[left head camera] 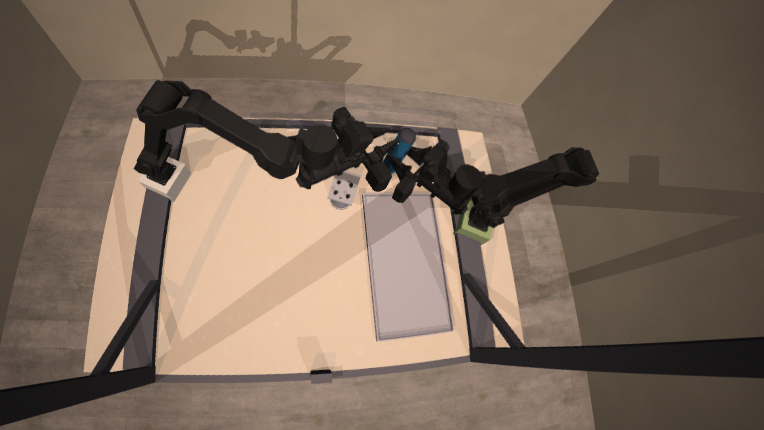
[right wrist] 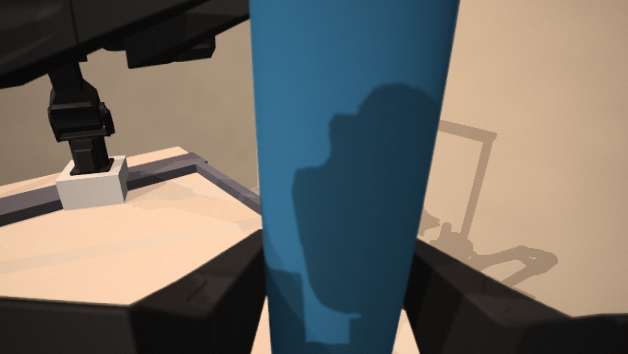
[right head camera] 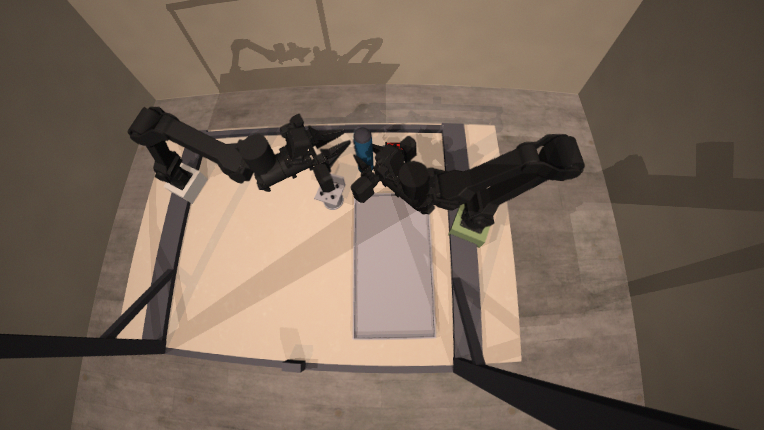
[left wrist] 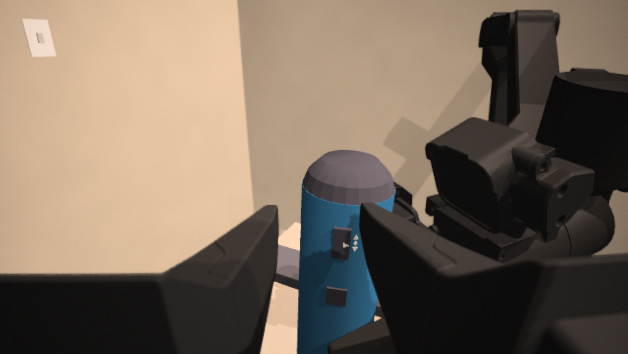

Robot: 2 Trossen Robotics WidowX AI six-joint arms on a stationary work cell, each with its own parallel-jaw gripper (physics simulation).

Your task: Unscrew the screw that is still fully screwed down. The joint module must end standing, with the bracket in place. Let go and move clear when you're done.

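Seen in the pictures: left gripper, between the fingertips: (left head camera: 393,135) (right head camera: 347,136) (left wrist: 319,216); right gripper, between the fingertips: (left head camera: 393,149) (right wrist: 333,244) (right head camera: 360,149) (left wrist: 312,320); left arm's base, origin of its link: (left head camera: 161,172) (right wrist: 93,167) (right head camera: 181,179); right arm's base, origin of its link: (left head camera: 479,219) (right head camera: 473,219).
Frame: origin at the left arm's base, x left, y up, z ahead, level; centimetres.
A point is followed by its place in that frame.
Note:
The blue electric screwdriver (left head camera: 399,153) @(y 20.8, x 19.5, z 58.9 cm) (right head camera: 363,151) @(y 22.0, x 19.7, z 59.7 cm) (left wrist: 325,270) @(y 22.2, x 20.7, z 56.9 cm) (right wrist: 345,150) @(y 22.3, x 20.6, z 60.6 cm) has a grey domed end. It is roughly upright in my right gripper (right head camera: 364,154) @(y 17.7, x 22.1, z 57.4 cm) (right wrist: 340,236) @(y 17.7, x 22.1, z 57.4 cm), which is shut on its body. My left gripper (right head camera: 345,138) @(y 25.4, x 20.0, z 55.9 cm) (left wrist: 319,216) @(y 25.4, x 20.0, z 55.9 cm) is partly open and empty. Its fingertips are near the screwdriver's upper part, with the domed end and buttons seen between and beyond them in the left wrist view. The joint module's pale bracket (left head camera: 346,186) (right head camera: 332,195) shows several dark spots above a round grey part (left head camera: 338,205) @(y -3.5, x 12.4, z 49.5 cm). Which screw is fully down cannot be told. The screwdriver's tip is hidden.
A shallow grey tray (left head camera: 408,267) @(y -5.4, x 3.5, z 74.4 cm) (right head camera: 394,267) @(y -5.4, x 3.8, z 74.4 cm) lies in front of the right gripper. Dark frame rails edge the table (left head camera: 240,267) @(y -5.8, x -13.9, z 31.6 cm). The two arms are close together above the back of the table, with the left wrist over the bracket's near surroundings.

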